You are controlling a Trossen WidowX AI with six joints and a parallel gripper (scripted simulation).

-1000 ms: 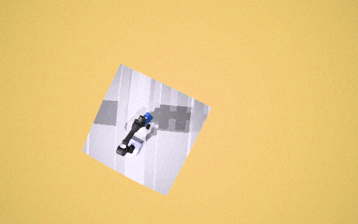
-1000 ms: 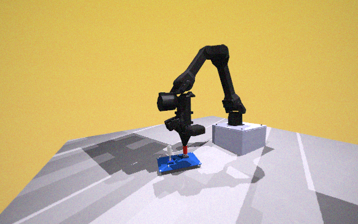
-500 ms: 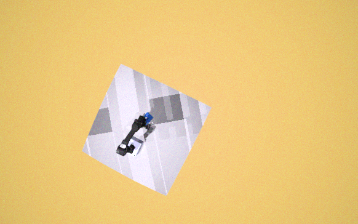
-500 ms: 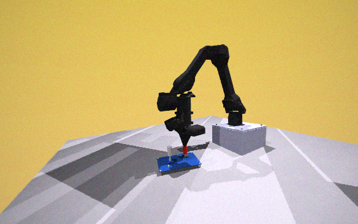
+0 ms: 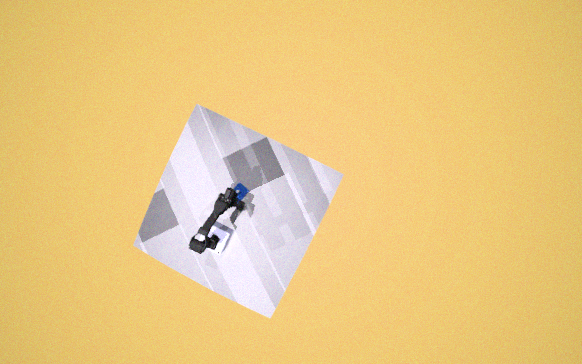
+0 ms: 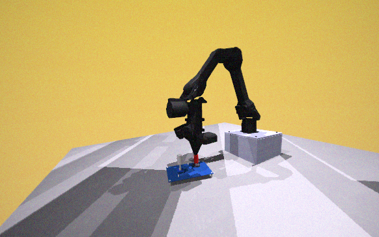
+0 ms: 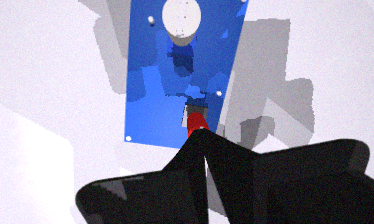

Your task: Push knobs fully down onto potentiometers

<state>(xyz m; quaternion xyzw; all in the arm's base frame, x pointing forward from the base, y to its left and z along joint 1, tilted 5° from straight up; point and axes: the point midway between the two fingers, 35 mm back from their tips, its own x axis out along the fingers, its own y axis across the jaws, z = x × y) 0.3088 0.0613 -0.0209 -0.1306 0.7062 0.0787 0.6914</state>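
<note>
Right now my gripper tip is 10 mm above the red knob.
</note>
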